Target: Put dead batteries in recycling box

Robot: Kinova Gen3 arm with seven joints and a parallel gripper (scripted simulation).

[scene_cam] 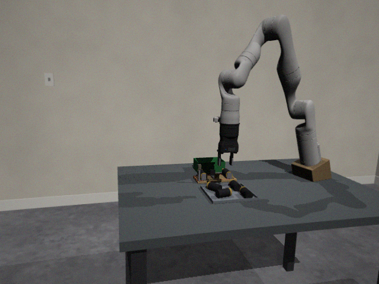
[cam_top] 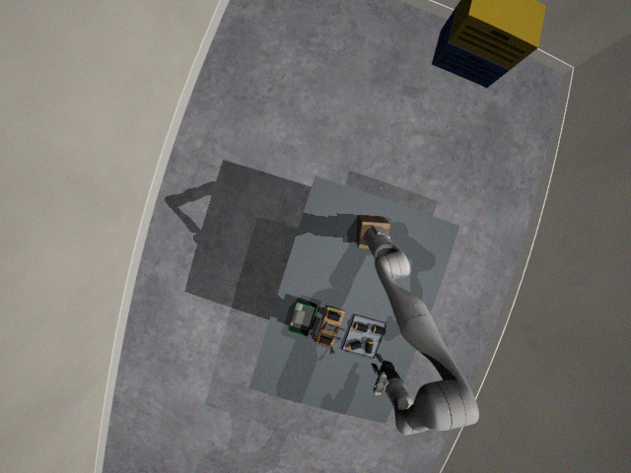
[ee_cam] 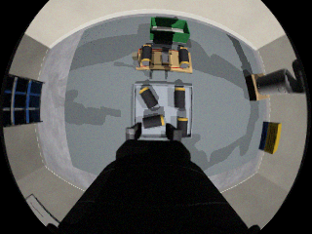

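The grey tray lies 3 cm behind my hand, 3 cm to the right of it and 15 cm below it. From my hand the other things lie so: green recycling box: 3 cm behind, 37 cm to the right, 14 cm below.
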